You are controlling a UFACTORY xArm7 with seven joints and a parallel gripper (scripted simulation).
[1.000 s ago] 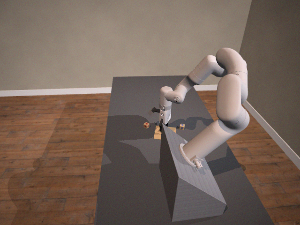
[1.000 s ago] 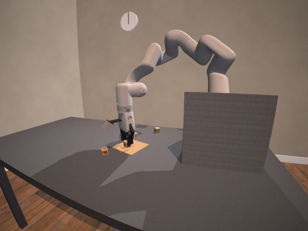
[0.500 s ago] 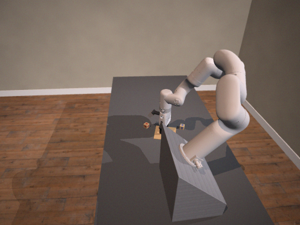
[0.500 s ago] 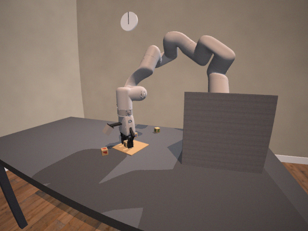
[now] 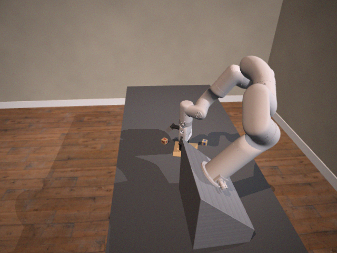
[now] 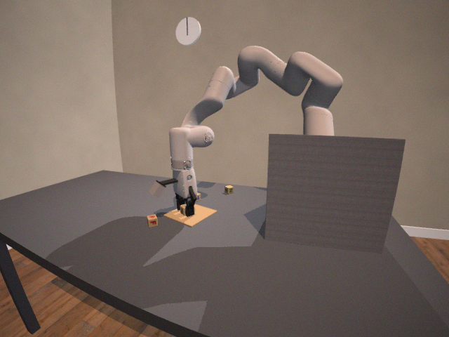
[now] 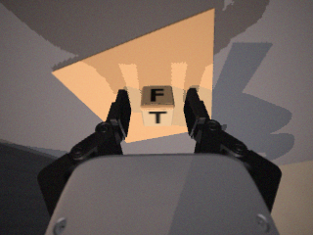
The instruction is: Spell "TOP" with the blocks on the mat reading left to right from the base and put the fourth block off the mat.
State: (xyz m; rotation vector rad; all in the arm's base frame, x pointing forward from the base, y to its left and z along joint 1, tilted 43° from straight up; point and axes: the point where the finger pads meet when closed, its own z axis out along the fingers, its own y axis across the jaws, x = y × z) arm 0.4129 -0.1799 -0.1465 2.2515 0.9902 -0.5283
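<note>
The tan mat is 2 cm behind my hand, 1 cm to the right of it and 2 cm below it. From my hand the other things lie so: blue-lettered block: 1 cm ahead, 14 cm to the right, 1 cm below.
</note>
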